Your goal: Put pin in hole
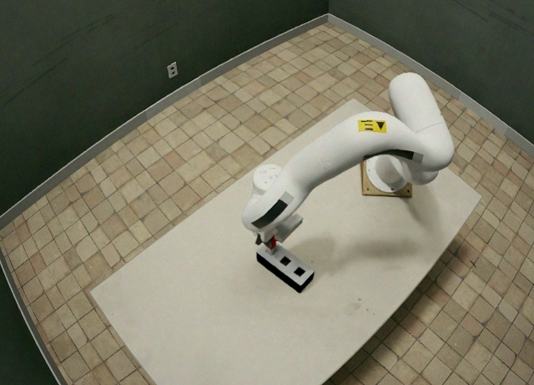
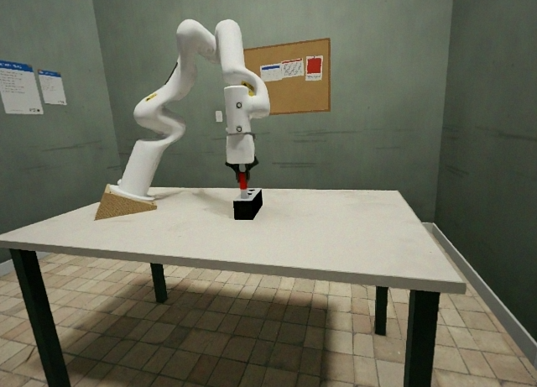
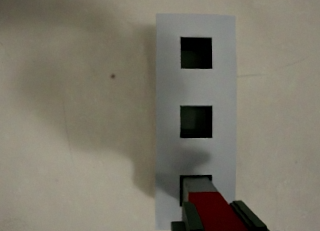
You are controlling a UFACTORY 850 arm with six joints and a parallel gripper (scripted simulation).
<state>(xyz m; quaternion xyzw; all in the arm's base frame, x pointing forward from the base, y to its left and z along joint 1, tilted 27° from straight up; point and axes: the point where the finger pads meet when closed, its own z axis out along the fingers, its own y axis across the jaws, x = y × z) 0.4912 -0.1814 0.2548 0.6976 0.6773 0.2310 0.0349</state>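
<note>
The pin lies 10 mm below my hand. Also, from my hand: black block (120 mm below, 60 mm to the left).
</note>
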